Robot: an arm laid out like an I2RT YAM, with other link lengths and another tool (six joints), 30 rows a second.
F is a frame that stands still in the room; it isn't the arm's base.
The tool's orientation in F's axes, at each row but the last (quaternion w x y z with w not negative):
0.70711 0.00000 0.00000 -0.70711
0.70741 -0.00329 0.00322 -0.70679
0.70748 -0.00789 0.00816 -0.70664
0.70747 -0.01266 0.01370 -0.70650
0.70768 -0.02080 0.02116 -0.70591
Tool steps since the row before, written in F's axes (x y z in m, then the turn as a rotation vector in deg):
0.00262 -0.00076 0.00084 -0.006 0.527 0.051
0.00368 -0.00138 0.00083 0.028 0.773 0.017
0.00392 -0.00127 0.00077 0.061 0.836 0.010
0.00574 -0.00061 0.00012 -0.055 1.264 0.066
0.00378 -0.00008 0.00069 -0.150 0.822 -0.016
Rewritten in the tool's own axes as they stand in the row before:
0.00076 0.00262 0.00084 -0.527 -0.006 0.051
0.00138 0.00367 0.00086 -0.773 0.029 0.017
0.00127 0.00390 0.00086 -0.836 0.062 0.011
0.00062 0.00573 0.00033 -1.264 -0.056 0.062
0.00009 0.00373 0.00091 -0.822 -0.147 -0.025

